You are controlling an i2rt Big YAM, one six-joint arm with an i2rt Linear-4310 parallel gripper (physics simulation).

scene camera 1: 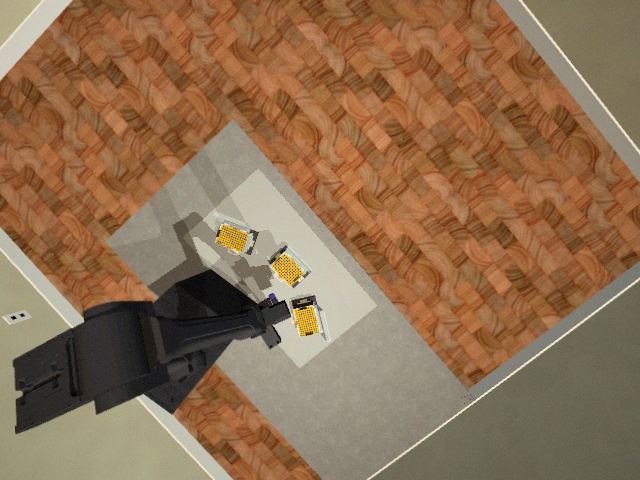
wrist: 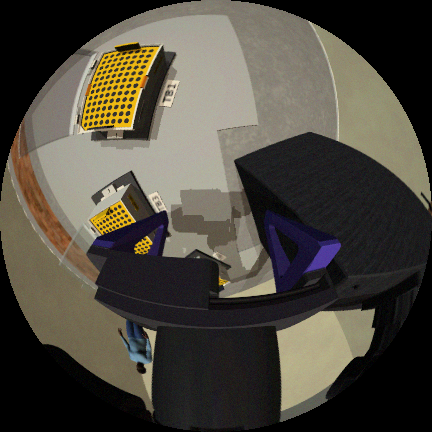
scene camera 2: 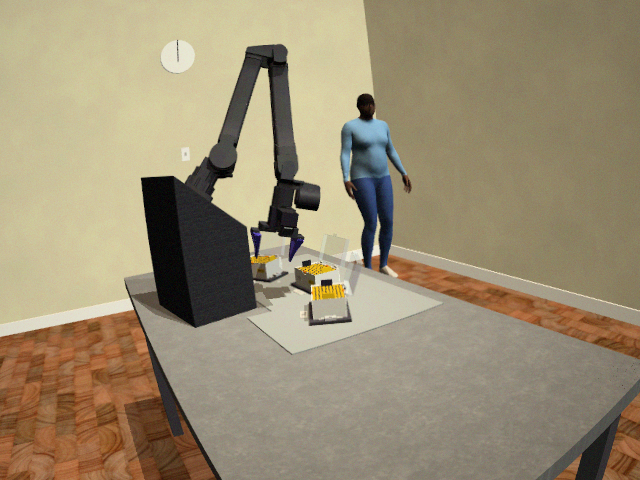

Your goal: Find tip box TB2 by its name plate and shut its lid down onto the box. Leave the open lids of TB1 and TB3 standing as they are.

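Places are measured from the arm's base along level axes (x right, y ahead, z up), in centimetres.
Pixels of known places: gripper, fingertip midpoint: [scene camera 1: 261, 305] [wrist: 215, 215] [scene camera 2: 272, 259]; arm's base at its link origin: [scene camera 2: 193, 197].
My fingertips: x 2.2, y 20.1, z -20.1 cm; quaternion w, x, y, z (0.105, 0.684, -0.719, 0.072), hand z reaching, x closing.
Note:
For each thing: its top centre in the pictures, then the offset to it from my fingertips. "*": a spot on its surface instead. Level surfaces: height alone.
- TB1 at its top centre: [wrist: 107, 81] [scene camera 2: 327, 286] [scene camera 1: 305, 322] dx +16.1, dy +9.5, dz -5.0 cm
- readable plate at a spot on its surface: [wrist: 169, 93] * dx +13.7, dy +3.0, dz -12.2 cm
- TB3 at its top centre: [wrist: 120, 243] [scene camera 2: 315, 263] [scene camera 1: 286, 270] dx -6.0, dy +14.5, dz -5.0 cm
- third box at its top centre: [wrist: 210, 284] [scene camera 2: 257, 258] [scene camera 1: 230, 241] dx -28.0, dy +1.3, dz -5.8 cm
- pale mat at its surface level: dz -12.4 cm
- grey table at its surface level: dz -12.7 cm
TB1 [scene camera 1: 306, 320] [scene camera 2: 329, 304] [wrist: 114, 90] has a readable plate [wrist: 169, 93] and a raised clear lid [wrist: 57, 100]. TB3 [scene camera 1: 287, 269] [scene camera 2: 316, 274] [wrist: 111, 218] is the middle box; its plate [wrist: 157, 202] is readable and its lid [scene camera 2: 334, 248] stands open. The third box [scene camera 1: 234, 238] [scene camera 2: 266, 267], TB2 by elimination, has its clear lid [scene camera 2: 272, 242] raised. In the wrist view part of this box [wrist: 222, 283] shows at the bottom, largely hidden by the gripper body; its plate [wrist: 219, 256] is too small to read. My gripper [scene camera 2: 273, 257] [wrist: 215, 215] is open and empty, above the boxes' level.
The boxes stand on a pale mat [scene camera 1: 336, 284] [scene camera 2: 392, 304] [wrist: 210, 75] on a grey table [scene camera 1: 403, 382] [scene camera 2: 413, 392]. A tall black block [scene camera 2: 206, 258] [wrist: 325, 200] stands beside the mat, near the gripper. A person [scene camera 2: 367, 149] [wrist: 137, 347] stands beyond the table.

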